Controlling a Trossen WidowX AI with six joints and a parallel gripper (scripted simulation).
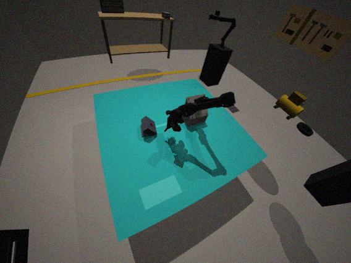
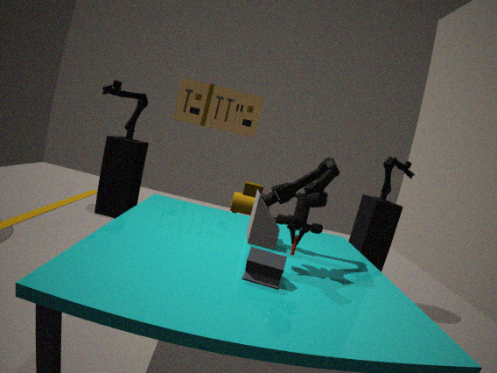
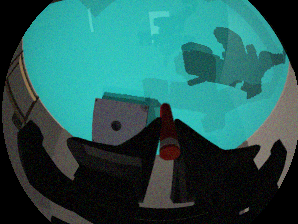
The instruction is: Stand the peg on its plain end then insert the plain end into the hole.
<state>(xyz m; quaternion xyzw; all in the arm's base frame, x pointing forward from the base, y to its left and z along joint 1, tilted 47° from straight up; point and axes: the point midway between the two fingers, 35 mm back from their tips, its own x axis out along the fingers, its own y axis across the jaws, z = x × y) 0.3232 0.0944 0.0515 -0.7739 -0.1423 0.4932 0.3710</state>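
My gripper tip is now 110 mm short of the sloped grey panel, 120 mm to the left of it and 60 mm above it. Also, from my gripper tip: red peg 10 mm behind, 20 mm above.
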